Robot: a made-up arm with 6 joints. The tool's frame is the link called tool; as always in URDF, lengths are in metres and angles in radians. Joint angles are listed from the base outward.
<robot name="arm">
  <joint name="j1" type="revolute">
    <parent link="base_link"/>
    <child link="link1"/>
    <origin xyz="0 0 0.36" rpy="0 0 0"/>
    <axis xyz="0 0 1"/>
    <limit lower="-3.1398" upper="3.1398"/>
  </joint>
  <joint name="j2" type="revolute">
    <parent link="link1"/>
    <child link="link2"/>
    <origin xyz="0 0 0" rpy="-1.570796 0 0"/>
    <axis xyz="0 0 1"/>
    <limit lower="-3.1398" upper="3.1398"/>
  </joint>
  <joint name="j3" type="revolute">
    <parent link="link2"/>
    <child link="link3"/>
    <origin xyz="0 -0.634 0" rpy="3.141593 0 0"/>
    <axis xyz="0 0 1"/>
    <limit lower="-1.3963" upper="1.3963"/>
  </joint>
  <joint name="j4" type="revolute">
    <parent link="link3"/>
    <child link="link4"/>
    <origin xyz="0 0 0" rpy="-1.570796 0 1.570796"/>
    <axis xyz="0 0 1"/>
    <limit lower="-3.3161" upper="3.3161"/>
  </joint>
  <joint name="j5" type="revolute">
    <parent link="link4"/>
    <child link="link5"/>
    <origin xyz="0 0 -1.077" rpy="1.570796 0 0"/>
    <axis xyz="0 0 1"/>
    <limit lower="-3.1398" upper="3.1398"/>
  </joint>
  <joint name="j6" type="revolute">
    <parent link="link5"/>
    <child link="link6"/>
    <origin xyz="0 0 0.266" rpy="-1.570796 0 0"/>
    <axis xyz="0 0 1"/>
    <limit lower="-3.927" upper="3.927"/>
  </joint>
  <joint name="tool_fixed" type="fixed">
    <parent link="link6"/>
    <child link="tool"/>
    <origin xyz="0 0 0" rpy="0 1.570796 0"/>
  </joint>
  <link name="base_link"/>
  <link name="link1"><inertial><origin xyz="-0.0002 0.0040 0.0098"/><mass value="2.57"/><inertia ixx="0.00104" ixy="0" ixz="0" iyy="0.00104" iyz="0" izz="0.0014"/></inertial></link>
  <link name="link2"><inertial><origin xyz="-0.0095 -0.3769 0.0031"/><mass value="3.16"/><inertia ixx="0.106" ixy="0" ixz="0" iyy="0.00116" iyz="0" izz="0.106"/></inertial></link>
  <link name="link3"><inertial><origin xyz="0.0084 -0.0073 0.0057"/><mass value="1.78"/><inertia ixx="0.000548" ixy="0" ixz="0" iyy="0.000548" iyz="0" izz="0.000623"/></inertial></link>
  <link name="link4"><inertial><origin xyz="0.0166 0.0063 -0.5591"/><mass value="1.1"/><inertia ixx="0.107" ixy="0" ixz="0" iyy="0.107" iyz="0" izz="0.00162"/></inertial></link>
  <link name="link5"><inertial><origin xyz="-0.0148 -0.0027 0.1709"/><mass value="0.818"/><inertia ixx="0.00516" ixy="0" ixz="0" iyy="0.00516" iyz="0" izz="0.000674"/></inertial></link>
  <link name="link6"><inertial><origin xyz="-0.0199 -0.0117 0.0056"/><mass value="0.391"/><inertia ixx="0.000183" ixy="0" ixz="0" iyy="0.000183" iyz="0" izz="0.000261"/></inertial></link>
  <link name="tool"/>
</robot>
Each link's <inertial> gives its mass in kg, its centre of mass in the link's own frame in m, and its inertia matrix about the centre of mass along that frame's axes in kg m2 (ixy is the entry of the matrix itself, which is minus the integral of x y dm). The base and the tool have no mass. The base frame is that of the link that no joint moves.
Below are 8 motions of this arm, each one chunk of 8 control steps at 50 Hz.
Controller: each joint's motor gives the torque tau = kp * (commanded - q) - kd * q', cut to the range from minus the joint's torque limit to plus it. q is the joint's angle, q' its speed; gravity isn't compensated. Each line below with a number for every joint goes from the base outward.
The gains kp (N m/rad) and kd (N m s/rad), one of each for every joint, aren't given. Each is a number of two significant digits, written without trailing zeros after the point. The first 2 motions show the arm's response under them.
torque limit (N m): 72 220 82 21 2.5 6.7
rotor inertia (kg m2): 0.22 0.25 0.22 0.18 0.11 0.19
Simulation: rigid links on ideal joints. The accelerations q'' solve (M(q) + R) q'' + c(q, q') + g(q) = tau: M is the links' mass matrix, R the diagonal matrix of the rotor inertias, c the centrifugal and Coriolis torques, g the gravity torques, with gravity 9.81 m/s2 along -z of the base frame. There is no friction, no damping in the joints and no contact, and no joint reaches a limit. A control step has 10 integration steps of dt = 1/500 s. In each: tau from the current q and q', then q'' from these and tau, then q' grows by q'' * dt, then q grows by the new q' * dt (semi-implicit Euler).
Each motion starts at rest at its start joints. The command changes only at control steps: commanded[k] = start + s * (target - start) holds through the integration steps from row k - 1 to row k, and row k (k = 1, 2, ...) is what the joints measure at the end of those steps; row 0 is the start. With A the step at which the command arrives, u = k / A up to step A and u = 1 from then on. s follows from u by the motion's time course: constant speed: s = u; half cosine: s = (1 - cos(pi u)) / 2; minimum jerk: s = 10 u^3 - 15 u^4 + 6 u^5; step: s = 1 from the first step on.
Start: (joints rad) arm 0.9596 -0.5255 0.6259 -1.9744 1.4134 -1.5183
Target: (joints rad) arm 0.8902 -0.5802 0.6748 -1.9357 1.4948 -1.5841
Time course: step
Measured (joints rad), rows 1 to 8:
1: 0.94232 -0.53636 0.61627 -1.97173 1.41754 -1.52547
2: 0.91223 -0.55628 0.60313 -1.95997 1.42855 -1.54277
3: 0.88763 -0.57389 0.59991 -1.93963 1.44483 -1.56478
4: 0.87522 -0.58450 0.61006 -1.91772 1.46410 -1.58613
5: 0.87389 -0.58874 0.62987 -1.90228 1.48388 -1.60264
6: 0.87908 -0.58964 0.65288 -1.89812 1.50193 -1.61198
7: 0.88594 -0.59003 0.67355 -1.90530 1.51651 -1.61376
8: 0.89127 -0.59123 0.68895 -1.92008 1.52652 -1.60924
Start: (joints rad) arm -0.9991 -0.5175 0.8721 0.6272 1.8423 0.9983
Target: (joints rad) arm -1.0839 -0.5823 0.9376 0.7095 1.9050 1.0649
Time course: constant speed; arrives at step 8
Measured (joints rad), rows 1 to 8:
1: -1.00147 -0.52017 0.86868 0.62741 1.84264 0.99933
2: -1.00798 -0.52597 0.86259 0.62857 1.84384 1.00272
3: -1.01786 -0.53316 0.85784 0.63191 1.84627 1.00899
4: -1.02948 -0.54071 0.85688 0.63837 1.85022 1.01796
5: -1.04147 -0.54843 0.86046 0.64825 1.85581 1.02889
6: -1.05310 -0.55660 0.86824 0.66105 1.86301 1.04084
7: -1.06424 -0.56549 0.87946 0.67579 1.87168 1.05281
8: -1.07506 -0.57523 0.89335 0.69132 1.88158 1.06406
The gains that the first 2 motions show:
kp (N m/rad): 960 3100 570 180 30 110
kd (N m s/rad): 21 57 16 3.2 0.98 2.3
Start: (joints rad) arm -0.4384 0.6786 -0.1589 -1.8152 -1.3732 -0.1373
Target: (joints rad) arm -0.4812 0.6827 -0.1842 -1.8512 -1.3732 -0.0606
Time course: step
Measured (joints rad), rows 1 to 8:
1: -0.44252 0.68073 -0.16026 -1.82433 -1.37281 -0.12959
2: -0.45223 0.68511 -0.16459 -1.84314 -1.37190 -0.10984
3: -0.46456 0.68971 -0.17205 -1.86172 -1.37075 -0.08430
4: -0.47687 0.69328 -0.18193 -1.87278 -1.36972 -0.05937
5: -0.48718 0.69545 -0.19291 -1.87336 -1.36915 -0.03995
6: -0.49437 0.69648 -0.20353 -1.86472 -1.36925 -0.02878
7: -0.49813 0.69682 -0.21260 -1.85100 -1.37014 -0.02630
8: -0.49875 0.69689 -0.21931 -1.83719 -1.37172 -0.03113

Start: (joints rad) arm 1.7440 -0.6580 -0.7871 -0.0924 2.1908 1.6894
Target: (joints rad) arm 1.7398 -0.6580 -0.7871 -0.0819 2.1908 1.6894
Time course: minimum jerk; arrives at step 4
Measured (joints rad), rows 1 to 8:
1: 1.74406 -0.65906 -0.78944 -0.09249 2.19078 1.68938
2: 1.74387 -0.66072 -0.79481 -0.09251 2.19071 1.68937
3: 1.74307 -0.66165 -0.80167 -0.09212 2.19059 1.68939
4: 1.74173 -0.66144 -0.80891 -0.09175 2.19040 1.68946
5: 1.74026 -0.66042 -0.81578 -0.09225 2.19010 1.68956
6: 1.73903 -0.65918 -0.82186 -0.09401 2.18971 1.68965
7: 1.73827 -0.65820 -0.82688 -0.09680 2.18922 1.68973
8: 1.73805 -0.65768 -0.83065 -0.09994 2.18869 1.68978

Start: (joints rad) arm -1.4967 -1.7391 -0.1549 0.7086 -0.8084 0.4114
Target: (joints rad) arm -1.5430 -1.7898 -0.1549 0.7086 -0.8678 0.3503
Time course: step
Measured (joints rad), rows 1 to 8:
1: -1.50027 -1.75244 -0.16534 0.70515 -0.81077 0.40444
2: -1.50899 -1.77758 -0.18172 0.69709 -0.81743 0.38793
3: -1.52059 -1.80006 -0.19033 0.68854 -0.82791 0.36705
4: -1.53285 -1.81273 -0.18636 0.68413 -0.84113 0.34691
5: -1.54397 -1.81550 -0.17217 0.68683 -0.85558 0.33152
6: -1.55284 -1.81232 -0.15361 0.69669 -0.86968 0.32312
7: -1.55898 -1.80776 -0.13637 0.71104 -0.88210 0.32204
8: -1.56240 -1.80482 -0.12396 0.72576 -0.89188 0.32700

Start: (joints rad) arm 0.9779 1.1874 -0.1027 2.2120 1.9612 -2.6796
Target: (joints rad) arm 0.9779 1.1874 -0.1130 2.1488 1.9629 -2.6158
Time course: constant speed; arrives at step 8
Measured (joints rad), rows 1 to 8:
1: 0.97797 1.18978 -0.10155 2.21043 1.96118 -2.67867
2: 0.97814 1.19435 -0.10050 2.20563 1.96111 -2.67555
3: 0.97836 1.19861 -0.10178 2.19765 1.96100 -2.66966
4: 0.97856 1.20134 -0.10595 2.18768 1.96088 -2.66114
5: 0.97865 1.20246 -0.11225 2.17729 1.96082 -2.65064
6: 0.97859 1.20256 -0.11930 2.16770 1.96086 -2.63910
7: 0.97842 1.20230 -0.12583 2.15950 1.96102 -2.62746
8: 0.97818 1.20214 -0.13102 2.15259 1.96132 -2.61648

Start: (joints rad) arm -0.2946 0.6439 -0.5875 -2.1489 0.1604 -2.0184
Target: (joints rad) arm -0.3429 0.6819 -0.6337 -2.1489 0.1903 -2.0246
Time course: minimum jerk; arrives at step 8
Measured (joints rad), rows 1 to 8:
1: -0.29477 0.64601 -0.58696 -2.14912 0.16054 -2.01840
2: -0.29573 0.65062 -0.58649 -2.14986 0.16110 -2.01844
3: -0.29860 0.65674 -0.58729 -2.15144 0.16239 -2.01864
4: -0.30451 0.66422 -0.59014 -2.15394 0.16476 -2.01916
5: -0.31384 0.67284 -0.59555 -2.15671 0.16848 -2.02007
6: -0.32571 0.68163 -0.60375 -2.15835 0.17361 -2.02137
7: -0.33803 0.68903 -0.61456 -2.15735 0.17990 -2.02291
8: -0.34821 0.69364 -0.62715 -2.15291 0.18678 -2.02445

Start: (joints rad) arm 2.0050 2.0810 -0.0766 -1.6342 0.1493 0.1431
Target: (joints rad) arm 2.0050 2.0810 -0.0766 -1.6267 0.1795 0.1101
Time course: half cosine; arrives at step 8
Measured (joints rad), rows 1 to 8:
1: 2.00500 2.08305 -0.07387 -1.63415 0.14942 0.14294
2: 2.00500 2.08673 -0.06846 -1.63395 0.15013 0.14213
3: 2.00500 2.08964 -0.06300 -1.63344 0.15190 0.14004
4: 2.00500 2.09071 -0.05882 -1.63250 0.15505 0.13613
5: 2.00498 2.09010 -0.05605 -1.63112 0.15960 0.13032
6: 2.00497 2.08859 -0.05420 -1.62946 0.16533 0.12301
7: 2.00496 2.08703 -0.05270 -1.62778 0.17180 0.11513
8: 2.00497 2.08597 -0.05127 -1.62642 0.17841 0.10794

